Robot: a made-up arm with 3 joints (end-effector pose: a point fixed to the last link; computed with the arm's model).
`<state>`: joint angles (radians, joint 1 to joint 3).
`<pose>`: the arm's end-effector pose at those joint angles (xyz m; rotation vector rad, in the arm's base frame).
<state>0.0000 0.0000 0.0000</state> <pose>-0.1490 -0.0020 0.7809 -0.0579 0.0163 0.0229</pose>
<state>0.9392 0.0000 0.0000</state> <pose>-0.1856 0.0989 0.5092 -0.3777 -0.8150 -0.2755</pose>
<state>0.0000 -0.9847 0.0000</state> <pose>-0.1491 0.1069 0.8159 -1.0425 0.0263 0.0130</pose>
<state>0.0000 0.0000 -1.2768</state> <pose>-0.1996 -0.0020 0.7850 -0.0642 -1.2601 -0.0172</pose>
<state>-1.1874 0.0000 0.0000</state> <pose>0.1674 -0.1502 0.8720 0.3590 1.0641 0.3953</pose>
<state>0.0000 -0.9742 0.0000</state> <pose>-0.1491 0.1057 0.8161 -1.0320 0.0262 0.0131</pose>
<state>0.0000 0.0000 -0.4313</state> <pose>-0.1650 -0.0020 0.7897 -0.0619 -0.4148 0.0100</pose>
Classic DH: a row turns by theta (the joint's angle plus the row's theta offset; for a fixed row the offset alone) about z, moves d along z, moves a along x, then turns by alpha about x. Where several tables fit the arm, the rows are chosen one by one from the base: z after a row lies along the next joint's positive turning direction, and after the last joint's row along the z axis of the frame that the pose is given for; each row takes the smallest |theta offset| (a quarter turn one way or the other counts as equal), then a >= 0, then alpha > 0; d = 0 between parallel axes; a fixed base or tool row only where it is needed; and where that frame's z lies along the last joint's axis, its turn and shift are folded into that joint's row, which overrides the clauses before.
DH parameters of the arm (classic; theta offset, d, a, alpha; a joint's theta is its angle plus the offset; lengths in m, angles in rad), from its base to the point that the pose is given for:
base (fixed): -0.36 0.5774 0.1058 1.8622
joint 1: 1.4631 -0.1625 0.0765 1.915
joint 2: -0.3102 -0.3309 0.052 1.5708
joint 3: -1.5551 -0.0889 -0.0275 -1.5128
tool (fixed): -3.1192 0.0325 0 0

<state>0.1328 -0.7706 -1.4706</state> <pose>-0.2272 0.1023 0.7737 -0.7943 -1.4772 0.5056</pose>
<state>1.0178 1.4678 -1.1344</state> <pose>-0.0923 0.0304 0.3603 1.1728 -1.8893 -0.2556</pose>
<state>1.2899 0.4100 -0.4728</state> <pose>-0.1287 0.0695 0.3866 -0.1715 -1.6478 -0.1428</pose>
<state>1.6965 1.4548 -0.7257</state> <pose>0.0754 -0.0108 0.2992 0.7913 -2.1307 0.4076</pose>
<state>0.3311 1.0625 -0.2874</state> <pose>-0.1718 -0.0058 0.5840 0.8896 -0.5720 -0.0536</pose>
